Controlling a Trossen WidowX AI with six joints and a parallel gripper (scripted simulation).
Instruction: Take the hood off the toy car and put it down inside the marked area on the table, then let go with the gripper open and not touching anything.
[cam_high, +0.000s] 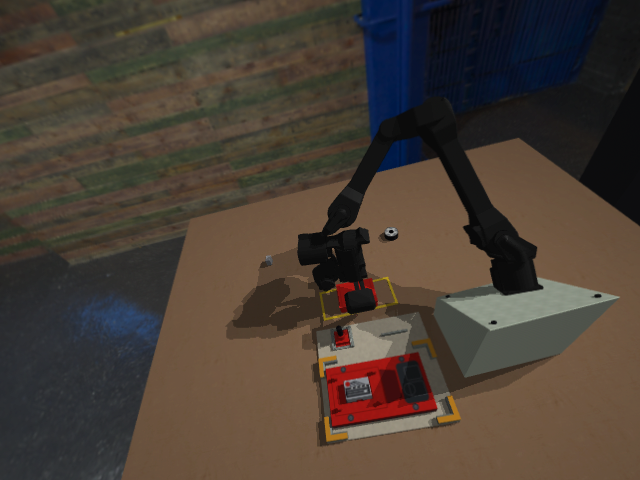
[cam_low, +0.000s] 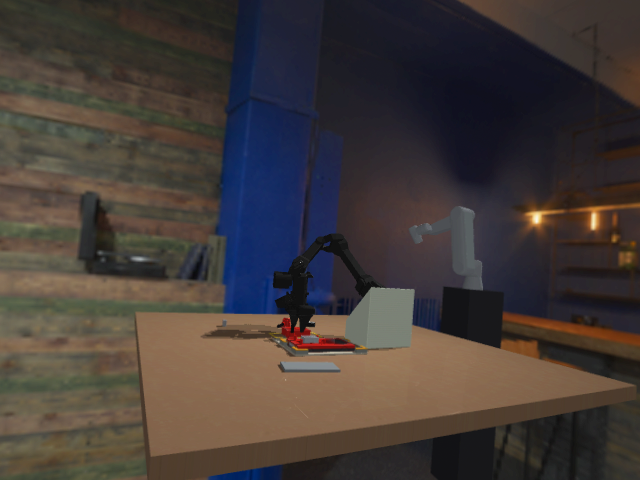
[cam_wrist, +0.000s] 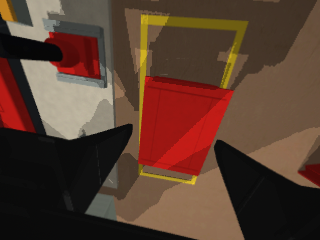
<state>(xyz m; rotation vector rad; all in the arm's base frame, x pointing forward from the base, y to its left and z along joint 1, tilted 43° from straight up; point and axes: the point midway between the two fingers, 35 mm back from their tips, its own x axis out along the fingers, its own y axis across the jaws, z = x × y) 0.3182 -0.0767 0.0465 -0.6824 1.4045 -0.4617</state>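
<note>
The hood lies right at my gripper tip. Round my gripper tip: grey nut 26 cm ahead, 16 cm to the right, 1 cm below; then small wheel 20 cm to the right, 12 cm behind, 1 cm below.
</note>
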